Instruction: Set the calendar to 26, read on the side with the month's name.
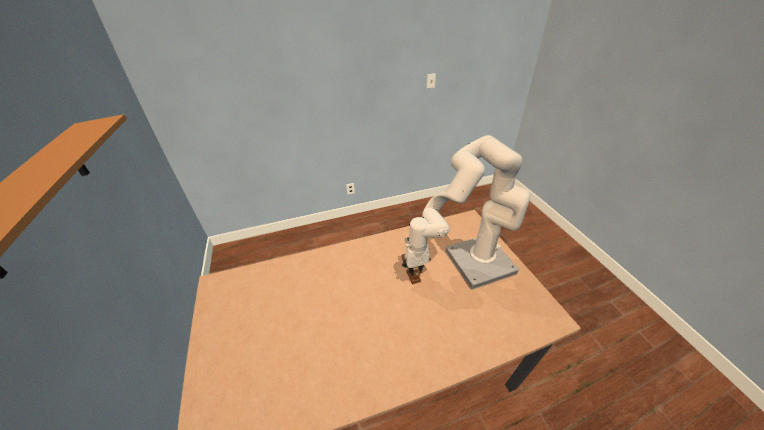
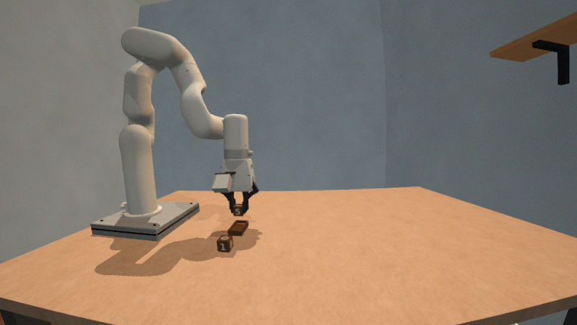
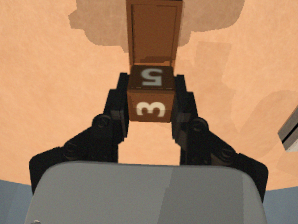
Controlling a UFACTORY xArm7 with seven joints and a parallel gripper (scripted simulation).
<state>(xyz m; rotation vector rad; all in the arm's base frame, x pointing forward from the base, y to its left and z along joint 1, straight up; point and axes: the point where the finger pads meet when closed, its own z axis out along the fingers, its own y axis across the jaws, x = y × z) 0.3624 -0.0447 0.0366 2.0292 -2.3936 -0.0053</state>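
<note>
Right now the brown tray is 20 mm to the right of my hand and 70 mm below it. Also, from my hand: brown cube (20 mm behind, 130 mm to the right, 60 mm below).
</note>
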